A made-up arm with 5 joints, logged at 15 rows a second.
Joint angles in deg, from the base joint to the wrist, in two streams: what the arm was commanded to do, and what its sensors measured. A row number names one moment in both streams.
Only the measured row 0 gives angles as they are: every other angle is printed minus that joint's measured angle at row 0.
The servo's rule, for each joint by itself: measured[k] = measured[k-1] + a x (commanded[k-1-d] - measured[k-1]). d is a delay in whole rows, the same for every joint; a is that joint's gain. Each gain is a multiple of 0.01, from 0.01 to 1. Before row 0 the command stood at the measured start. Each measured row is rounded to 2 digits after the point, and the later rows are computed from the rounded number. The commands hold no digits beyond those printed.
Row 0, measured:
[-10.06, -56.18, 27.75, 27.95, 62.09]
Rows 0 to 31, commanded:
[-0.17, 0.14, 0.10, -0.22, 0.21]
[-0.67, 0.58, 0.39, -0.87, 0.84]
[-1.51, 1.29, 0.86, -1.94, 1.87]
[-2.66, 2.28, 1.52, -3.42, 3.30]
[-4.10, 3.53, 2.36, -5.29, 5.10]
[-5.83, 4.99, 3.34, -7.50, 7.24]
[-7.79, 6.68, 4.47, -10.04, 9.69]
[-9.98, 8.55, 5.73, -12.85, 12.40]
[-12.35, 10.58, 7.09, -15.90, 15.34]
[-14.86, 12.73, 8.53, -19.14, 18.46]
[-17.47, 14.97, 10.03, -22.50, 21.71]
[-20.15, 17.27, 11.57, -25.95, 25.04]
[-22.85, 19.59, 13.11, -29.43, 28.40]
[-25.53, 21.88, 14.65, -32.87, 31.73]
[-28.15, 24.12, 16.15, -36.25, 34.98]
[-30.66, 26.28, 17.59, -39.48, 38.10]
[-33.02, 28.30, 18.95, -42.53, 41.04]
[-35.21, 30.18, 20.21, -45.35, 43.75]
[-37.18, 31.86, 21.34, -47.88, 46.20]
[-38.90, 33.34, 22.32, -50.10, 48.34]
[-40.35, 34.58, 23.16, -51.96, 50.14]
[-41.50, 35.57, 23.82, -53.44, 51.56]
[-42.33, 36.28, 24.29, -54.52, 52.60]
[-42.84, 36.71, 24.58, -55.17, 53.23]
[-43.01, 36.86, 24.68, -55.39, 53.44]
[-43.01, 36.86, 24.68, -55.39, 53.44]
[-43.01, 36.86, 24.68, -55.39, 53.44]
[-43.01, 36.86, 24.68, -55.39, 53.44]
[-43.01, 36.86, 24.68, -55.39, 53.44]
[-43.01, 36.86, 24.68, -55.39, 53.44]
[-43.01, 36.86, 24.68, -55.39, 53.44]
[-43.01, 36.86, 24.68, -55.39, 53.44]
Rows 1 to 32, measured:
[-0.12, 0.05, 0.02, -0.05, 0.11]
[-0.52, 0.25, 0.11, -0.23, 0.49]
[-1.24, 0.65, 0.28, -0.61, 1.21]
[-2.28, 1.27, 0.57, -1.23, 2.30]
[-3.61, 2.13, 0.98, -2.12, 3.76]
[-5.23, 3.22, 1.52, -3.30, 5.57]
[-7.10, 4.53, 2.20, -4.78, 7.71]
[-9.20, 6.06, 3.01, -6.56, 10.15]
[-11.50, 7.78, 3.95, -8.61, 12.85]
[-13.95, 9.66, 5.00, -10.93, 15.77]
[-16.52, 11.68, 6.16, -13.48, 18.86]
[-19.17, 13.80, 7.40, -16.22, 22.07]
[-21.86, 16.00, 8.71, -19.13, 25.36]
[-24.54, 18.23, 10.08, -22.15, 28.67]
[-27.18, 20.47, 11.48, -25.25, 31.95]
[-29.72, 22.68, 12.89, -28.38, 35.15]
[-32.13, 24.82, 14.28, -31.49, 38.21]
[-34.38, 26.86, 15.64, -34.54, 41.09]
[-36.42, 28.76, 16.95, -37.47, 43.75]
[-38.23, 30.50, 18.19, -40.25, 46.14]
[-39.78, 32.05, 19.33, -42.83, 48.22]
[-41.04, 33.39, 20.36, -45.16, 49.96]
[-41.98, 34.49, 21.26, -47.22, 51.33]
[-42.61, 35.33, 22.02, -48.97, 52.32]
[-42.90, 35.91, 22.63, -50.38, 52.90]
[-42.98, 36.27, 23.10, -51.48, 53.18]
[-43.00, 36.49, 23.46, -52.34, 53.32]
[-43.01, 36.63, 23.74, -53.01, 53.38]
[-43.01, 36.72, 23.96, -53.53, 53.41]
[-43.01, 36.77, 24.13, -53.94, 53.43]
[-43.01, 36.80, 24.26, -54.26, 53.44]
[-43.01, 36.82, 24.36, -54.51, 53.44]
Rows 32 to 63, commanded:
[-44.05, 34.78, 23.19, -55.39, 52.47]
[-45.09, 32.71, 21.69, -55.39, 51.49]
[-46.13, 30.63, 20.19, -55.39, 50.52]
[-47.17, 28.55, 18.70, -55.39, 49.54]
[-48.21, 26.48, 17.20, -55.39, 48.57]
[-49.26, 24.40, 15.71, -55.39, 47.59]
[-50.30, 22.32, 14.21, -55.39, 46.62]
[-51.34, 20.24, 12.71, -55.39, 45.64]
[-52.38, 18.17, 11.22, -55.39, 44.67]
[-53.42, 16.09, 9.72, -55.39, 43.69]
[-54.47, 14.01, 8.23, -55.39, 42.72]
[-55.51, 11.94, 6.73, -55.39, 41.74]
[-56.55, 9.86, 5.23, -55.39, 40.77]
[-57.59, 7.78, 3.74, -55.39, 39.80]
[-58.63, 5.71, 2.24, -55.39, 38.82]
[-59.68, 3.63, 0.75, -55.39, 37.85]
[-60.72, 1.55, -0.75, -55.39, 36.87]
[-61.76, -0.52, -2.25, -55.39, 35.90]
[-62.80, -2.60, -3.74, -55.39, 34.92]
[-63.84, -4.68, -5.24, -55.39, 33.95]
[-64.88, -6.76, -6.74, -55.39, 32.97]
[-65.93, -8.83, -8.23, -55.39, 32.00]
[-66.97, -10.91, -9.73, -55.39, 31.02]
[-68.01, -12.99, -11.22, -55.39, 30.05]
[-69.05, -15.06, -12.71, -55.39, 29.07]
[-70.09, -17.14, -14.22, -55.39, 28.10]
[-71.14, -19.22, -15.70, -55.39, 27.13]
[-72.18, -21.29, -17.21, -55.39, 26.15]
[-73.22, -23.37, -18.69, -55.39, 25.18]
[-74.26, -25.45, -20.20, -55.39, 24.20]
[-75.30, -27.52, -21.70, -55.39, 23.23]
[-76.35, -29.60, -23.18, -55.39, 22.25]
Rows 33 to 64, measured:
[-43.77, 36.04, 24.09, -54.70, 52.94]
[-44.73, 34.77, 23.54, -54.85, 52.19]
[-45.75, 33.20, 22.77, -54.97, 51.32]
[-46.79, 31.43, 21.83, -55.06, 50.39]
[-47.83, 29.55, 20.77, -55.13, 49.44]
[-48.87, 27.59, 19.61, -55.19, 48.48]
[-49.91, 25.59, 18.37, -55.23, 47.51]
[-50.95, 23.56, 17.07, -55.27, 46.54]
[-51.99, 21.51, 15.72, -55.30, 45.57]
[-53.03, 19.45, 14.34, -55.32, 44.59]
[-54.08, 17.38, 12.93, -55.34, 43.62]
[-55.12, 15.31, 11.50, -55.35, 42.64]
[-56.16, 13.24, 10.06, -55.36, 41.67]
[-57.20, 11.17, 8.61, -55.37, 40.70]
[-58.24, 9.10, 7.14, -55.37, 39.72]
[-59.29, 7.02, 5.67, -55.37, 38.75]
[-60.33, 4.94, 4.19, -55.37, 37.77]
[-61.37, 2.87, 2.71, -55.37, 36.80]
[-62.41, 0.79, 1.23, -55.37, 35.82]
[-63.45, -1.29, -0.26, -55.37, 34.85]
[-64.49, -3.37, -1.75, -55.37, 33.87]
[-65.54, -5.44, -3.24, -55.37, 32.90]
[-66.58, -7.52, -4.73, -55.37, 31.92]
[-67.62, -9.60, -6.22, -55.37, 30.95]
[-68.66, -11.67, -7.71, -55.37, 29.97]
[-69.70, -13.75, -9.21, -55.37, 29.00]
[-70.75, -15.83, -10.70, -55.37, 28.03]
[-71.79, -17.90, -12.20, -55.37, 27.05]
[-72.83, -19.98, -13.69, -55.37, 26.08]
[-73.87, -22.06, -15.19, -55.37, 25.10]
[-74.91, -24.13, -16.69, -55.37, 24.13]
[-75.96, -26.21, -18.18, -55.37, 23.15]

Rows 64 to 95, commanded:
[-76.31, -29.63, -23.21, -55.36, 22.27]
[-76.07, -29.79, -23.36, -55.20, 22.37]
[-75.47, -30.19, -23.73, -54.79, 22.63]
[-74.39, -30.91, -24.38, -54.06, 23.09]
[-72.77, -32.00, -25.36, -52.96, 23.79]
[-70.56, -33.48, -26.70, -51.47, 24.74]
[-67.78, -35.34, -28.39, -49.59, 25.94]
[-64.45, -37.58, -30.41, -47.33, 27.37]
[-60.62, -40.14, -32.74, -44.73, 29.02]
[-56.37, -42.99, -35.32, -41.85, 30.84]
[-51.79, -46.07, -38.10, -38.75, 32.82]
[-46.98, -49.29, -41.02, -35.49, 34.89]
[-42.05, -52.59, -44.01, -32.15, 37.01]
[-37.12, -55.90, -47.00, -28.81, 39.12]
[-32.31, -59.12, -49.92, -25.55, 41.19]
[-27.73, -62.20, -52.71, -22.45, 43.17]
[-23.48, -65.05, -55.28, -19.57, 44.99]
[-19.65, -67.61, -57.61, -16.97, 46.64]
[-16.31, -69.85, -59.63, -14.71, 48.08]
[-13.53, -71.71, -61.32, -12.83, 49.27]
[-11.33, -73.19, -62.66, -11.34, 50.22]
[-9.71, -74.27, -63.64, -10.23, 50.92]
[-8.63, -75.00, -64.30, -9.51, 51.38]
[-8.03, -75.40, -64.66, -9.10, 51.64]
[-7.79, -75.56, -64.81, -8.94, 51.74]
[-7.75, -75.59, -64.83, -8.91, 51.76]
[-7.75, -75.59, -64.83, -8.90, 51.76]
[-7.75, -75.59, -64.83, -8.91, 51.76]
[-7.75, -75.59, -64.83, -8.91, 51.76]
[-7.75, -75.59, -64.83, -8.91, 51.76]
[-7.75, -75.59, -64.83, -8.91, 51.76]
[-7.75, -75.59, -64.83, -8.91, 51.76]
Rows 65 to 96, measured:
[-76.22, -27.51, -19.34, -55.37, 22.69]
[-76.11, -28.38, -20.26, -55.33, 22.52]
[-75.64, -29.07, -21.06, -55.21, 22.58]
[-74.73, -29.77, -21.82, -54.96, 22.85]
[-73.30, -30.62, -22.63, -54.52, 23.34]
[-71.30, -31.71, -23.57, -53.85, 24.07]
[-68.73, -33.09, -24.68, -52.91, 25.04]
[-65.61, -34.80, -26.00, -51.68, 26.25]
[-61.97, -36.83, -27.55, -50.15, 27.69]
[-57.88, -39.17, -29.34, -48.32, 29.33]
[-53.43, -41.79, -31.35, -46.21, 31.14]
[-48.72, -44.64, -33.57, -43.85, 33.09]
[-43.85, -47.66, -35.97, -41.28, 35.13]
[-38.94, -50.79, -38.51, -38.54, 37.20]
[-34.10, -53.96, -41.13, -35.68, 39.27]
[-29.45, -57.09, -43.79, -32.77, 41.30]
[-25.09, -60.11, -46.43, -29.87, 43.22]
[-21.12, -62.96, -49.00, -27.03, 45.00]
[-17.61, -65.58, -51.44, -24.32, 46.60]
[-14.63, -67.91, -53.71, -21.79, 47.99]
[-12.22, -69.92, -55.77, -19.49, 49.15]
[-10.39, -71.57, -57.58, -17.45, 50.07]
[-9.11, -72.87, -59.13, -15.70, 50.75]
[-8.32, -73.83, -60.40, -14.25, 51.21]
[-7.93, -74.49, -61.41, -13.08, 51.49]
[-7.80, -74.91, -62.20, -12.16, 51.63]
[-7.76, -75.17, -62.80, -11.44, 51.70]
[-7.75, -75.33, -63.27, -10.88, 51.73]
[-7.75, -75.43, -63.63, -10.45, 51.75]
[-7.75, -75.49, -63.91, -10.11, 51.76]
[-7.75, -75.53, -64.12, -9.85, 51.76]
[-7.75, -75.55, -64.28, -9.64, 51.76]

